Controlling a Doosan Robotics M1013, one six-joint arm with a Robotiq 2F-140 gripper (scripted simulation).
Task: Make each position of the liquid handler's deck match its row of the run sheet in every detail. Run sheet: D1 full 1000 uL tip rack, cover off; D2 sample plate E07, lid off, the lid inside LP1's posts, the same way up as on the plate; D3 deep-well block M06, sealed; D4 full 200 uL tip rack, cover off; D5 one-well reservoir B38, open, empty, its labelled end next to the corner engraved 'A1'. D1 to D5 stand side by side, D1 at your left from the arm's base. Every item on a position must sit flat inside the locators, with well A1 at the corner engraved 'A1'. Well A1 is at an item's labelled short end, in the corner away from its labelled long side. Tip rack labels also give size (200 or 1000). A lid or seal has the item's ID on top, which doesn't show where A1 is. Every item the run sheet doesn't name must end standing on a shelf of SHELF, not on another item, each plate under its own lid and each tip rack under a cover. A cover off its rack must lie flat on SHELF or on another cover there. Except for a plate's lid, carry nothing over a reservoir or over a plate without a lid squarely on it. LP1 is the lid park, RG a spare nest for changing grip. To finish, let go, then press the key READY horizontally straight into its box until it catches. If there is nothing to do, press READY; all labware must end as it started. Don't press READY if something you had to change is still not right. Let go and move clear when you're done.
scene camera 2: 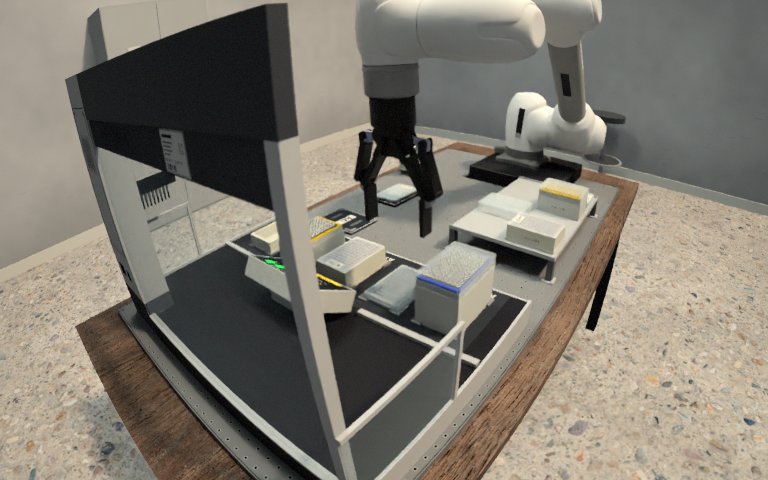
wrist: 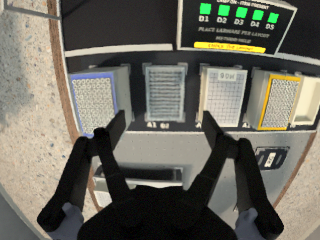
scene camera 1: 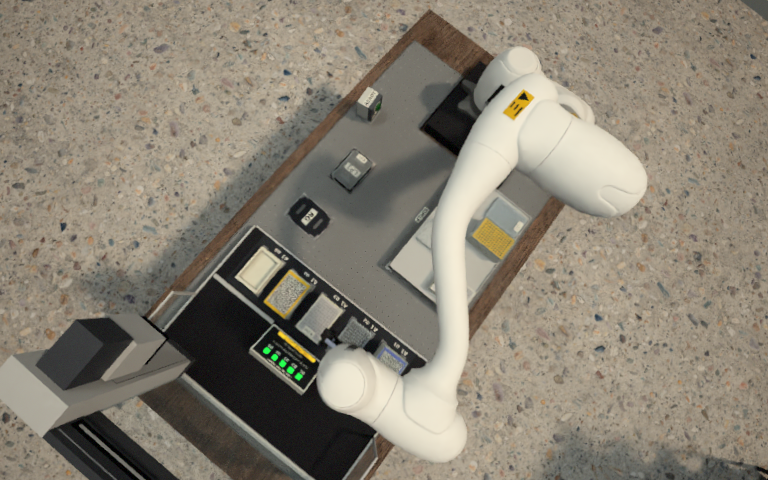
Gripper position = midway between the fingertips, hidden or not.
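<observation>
My gripper (scene camera 2: 397, 225), (wrist: 163, 118). Clear sample plate (scene camera 2: 401, 280), (wrist: 156, 109). Yellow-rimmed tip rack (scene camera 1: 292, 289), (scene camera 2: 326, 236), (wrist: 272, 96). Clear lid (scene camera 1: 355, 165).
</observation>
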